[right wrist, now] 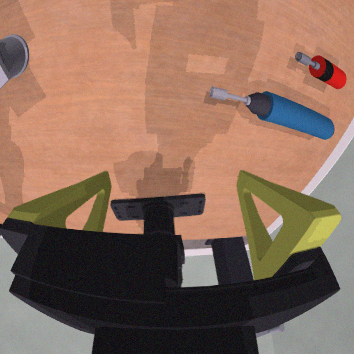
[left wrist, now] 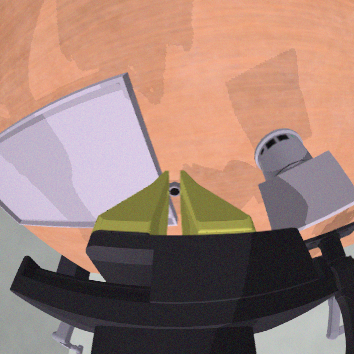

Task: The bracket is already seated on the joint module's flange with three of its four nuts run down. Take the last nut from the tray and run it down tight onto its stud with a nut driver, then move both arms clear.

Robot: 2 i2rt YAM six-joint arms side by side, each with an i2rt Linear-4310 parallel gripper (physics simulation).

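Frame: origin at the left arm's base, x ahead, y left, z up, level; metres.
Seen in the pictures: left gripper, fingertip midpoint: (left wrist: 174, 177); right gripper, fingertip midpoint: (right wrist: 173, 177); right arm's base, origin of the base link: (right wrist: 157, 206) (left wrist: 326, 236).
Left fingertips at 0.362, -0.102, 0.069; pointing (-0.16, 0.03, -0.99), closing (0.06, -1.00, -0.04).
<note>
Offsets run from my left fingertips to a thing's top centre, as dx, dy, dz. "spot": to the spot under its first point. Level surfaces: height alone.
My left gripper (left wrist: 174, 177) is shut on a small grey nut @[-0.008, -0.001, +0.007] (left wrist: 174, 190) with a dark hole, held between the yellow fingertips above the table, beside the tray's right edge. The pale tray @[-0.106, +0.220, -0.053] (left wrist: 95, 155) lies at the left of the left wrist view. The grey joint module (left wrist: 310, 185) (right wrist: 13, 56) is at the right of the left wrist view and at the left edge of the right wrist view. Its bracket and nuts cannot be made out. My right gripper (right wrist: 173, 177) is open and empty. A blue nut driver @[spot: +0.055, -0.510, -0.029] (right wrist: 297, 116) and a smaller red nut driver @[+0.138, -0.513, -0.034] (right wrist: 330, 73) lie ahead of it to the right.
A black plate (right wrist: 190, 204) on a black post stands at the near table edge, showing between the right fingers. The wooden table @[dz -0.069] (right wrist: 75, 140) ends in a pale rim at the right of the right wrist view. Black arm parts show at the lower right of the left wrist view.
</note>
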